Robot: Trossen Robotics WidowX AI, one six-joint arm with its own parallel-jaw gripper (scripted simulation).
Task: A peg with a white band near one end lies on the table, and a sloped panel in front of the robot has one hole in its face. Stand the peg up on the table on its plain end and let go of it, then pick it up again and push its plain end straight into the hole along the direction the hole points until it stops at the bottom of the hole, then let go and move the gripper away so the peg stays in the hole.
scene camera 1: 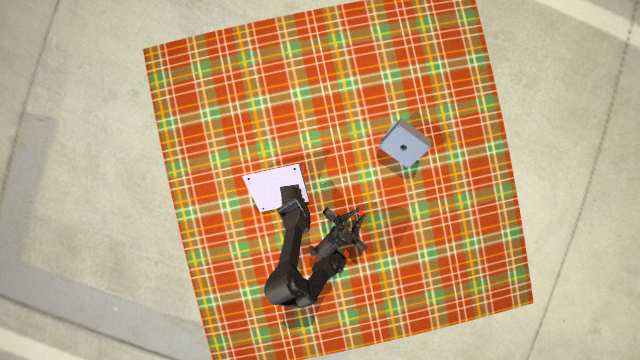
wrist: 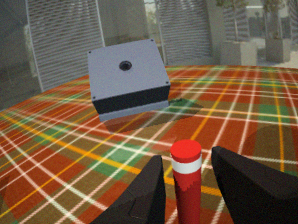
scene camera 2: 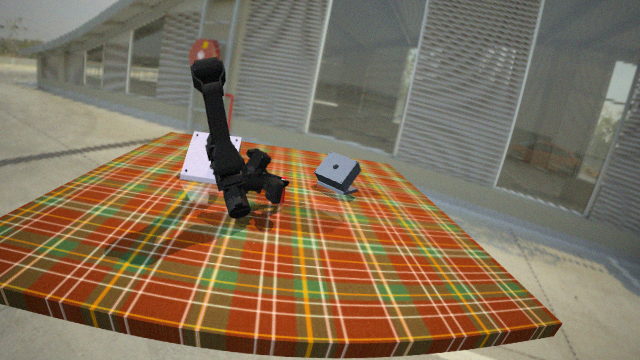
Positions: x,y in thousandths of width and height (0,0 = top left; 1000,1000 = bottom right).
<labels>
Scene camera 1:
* gripper: 566,588
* grey sloped panel: 652,401
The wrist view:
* gripper: 629,708
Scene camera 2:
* gripper: 448,504
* grey sloped panel: 546,471
</labels>
